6 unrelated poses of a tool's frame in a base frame.
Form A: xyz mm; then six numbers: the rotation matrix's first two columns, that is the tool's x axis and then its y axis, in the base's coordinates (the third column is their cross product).
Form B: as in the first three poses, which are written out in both.
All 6 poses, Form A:
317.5 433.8 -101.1 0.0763 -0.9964 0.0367 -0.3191 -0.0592 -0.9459
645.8 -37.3 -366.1 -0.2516 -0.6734 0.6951 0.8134 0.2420 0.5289
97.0 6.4 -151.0 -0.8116 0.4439 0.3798 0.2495 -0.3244 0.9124
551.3 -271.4 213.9 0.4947 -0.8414 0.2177 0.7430 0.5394 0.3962
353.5 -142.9 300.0 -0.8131 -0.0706 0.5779 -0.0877 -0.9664 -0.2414
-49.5 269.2 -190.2 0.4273 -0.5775 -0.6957 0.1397 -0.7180 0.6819
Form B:
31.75 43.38 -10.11 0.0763 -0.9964 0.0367 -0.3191 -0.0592 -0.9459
64.58 -3.73 -36.61 -0.2516 -0.6734 0.6951 0.8134 0.2420 0.5289
9.70 0.64 -15.10 -0.8116 0.4439 0.3798 0.2495 -0.3244 0.9124
55.13 -27.14 21.39 0.4947 -0.8414 0.2177 0.7430 0.5394 0.3962
35.35 -14.29 30.00 -0.8131 -0.0706 0.5779 -0.0877 -0.9664 -0.2414
-4.95 26.92 -19.02 0.4273 -0.5775 -0.6957 0.1397 -0.7180 0.6819

